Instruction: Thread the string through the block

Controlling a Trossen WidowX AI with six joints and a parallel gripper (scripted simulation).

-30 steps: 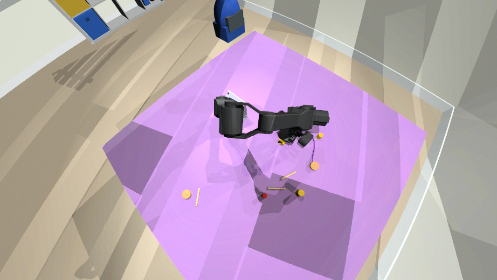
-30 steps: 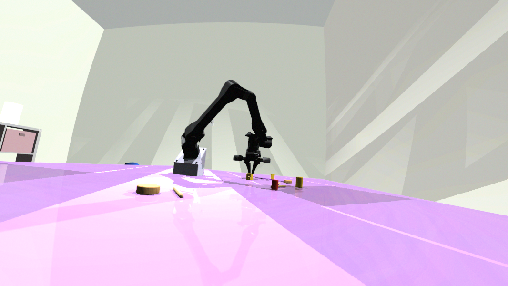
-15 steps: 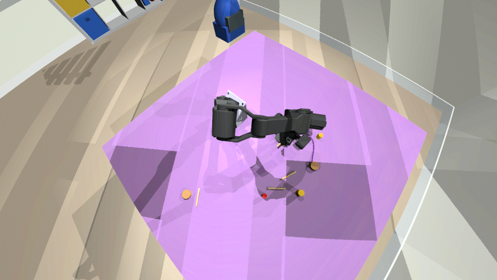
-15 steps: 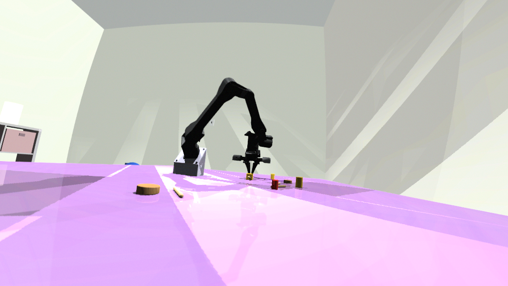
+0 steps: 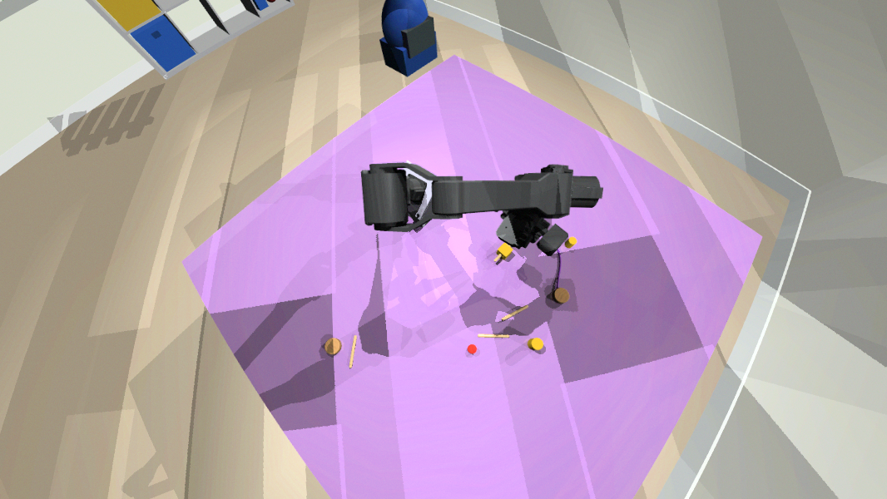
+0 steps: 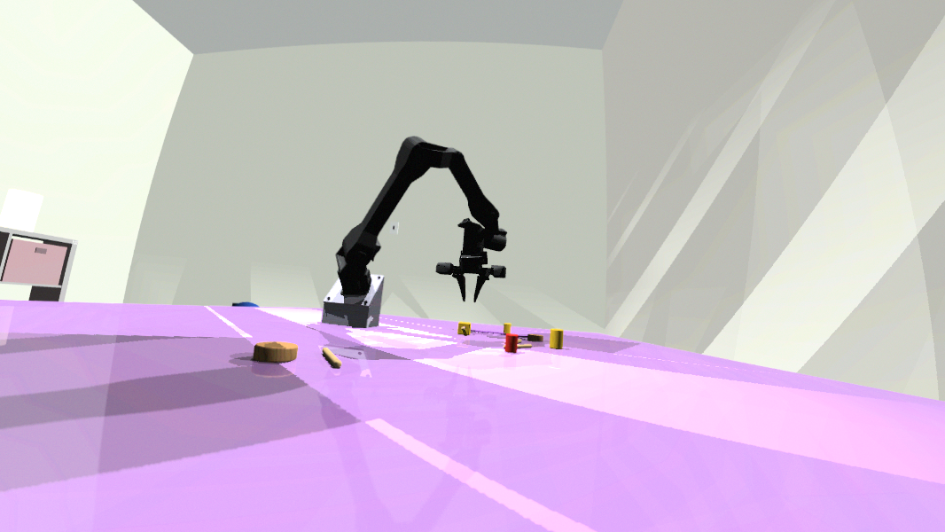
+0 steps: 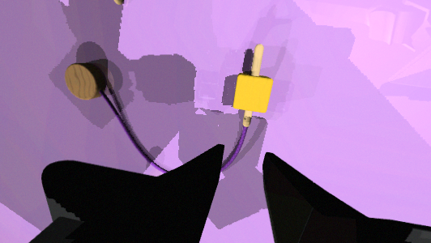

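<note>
The yellow wooden block lies 70 mm below my gripper tip, 30 mm to the right of it and 10 mm behind it. Round my gripper tip: thin stick: 70 mm below, 20 mm to the right, 10 mm behind; red piece: 280 mm to the right, 70 mm below, 60 mm ahead.
</note>
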